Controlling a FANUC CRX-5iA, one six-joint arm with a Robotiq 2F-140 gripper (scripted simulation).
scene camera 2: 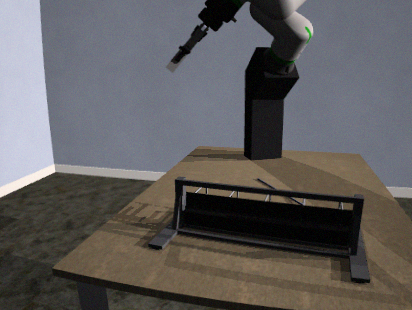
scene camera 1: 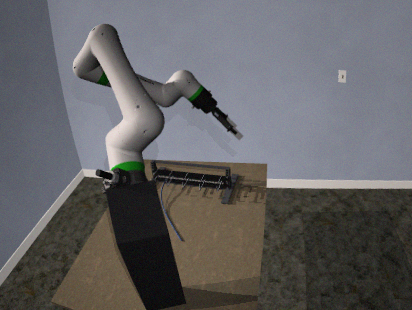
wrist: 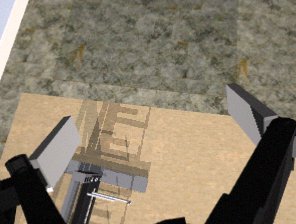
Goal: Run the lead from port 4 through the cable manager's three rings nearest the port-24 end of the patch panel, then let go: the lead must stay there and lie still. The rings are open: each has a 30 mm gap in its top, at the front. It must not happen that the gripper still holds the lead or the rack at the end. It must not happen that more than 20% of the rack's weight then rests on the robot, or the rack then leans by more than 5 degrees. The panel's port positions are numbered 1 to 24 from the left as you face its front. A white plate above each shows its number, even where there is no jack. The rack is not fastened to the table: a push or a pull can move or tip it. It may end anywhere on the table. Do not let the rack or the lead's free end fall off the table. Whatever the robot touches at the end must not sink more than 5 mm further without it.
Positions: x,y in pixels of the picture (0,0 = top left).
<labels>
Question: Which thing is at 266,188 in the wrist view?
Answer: My gripper.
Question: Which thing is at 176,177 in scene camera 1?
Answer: A rack.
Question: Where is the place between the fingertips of my gripper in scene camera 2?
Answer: At 170,67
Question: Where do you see a rack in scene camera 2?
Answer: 324,227
</labels>
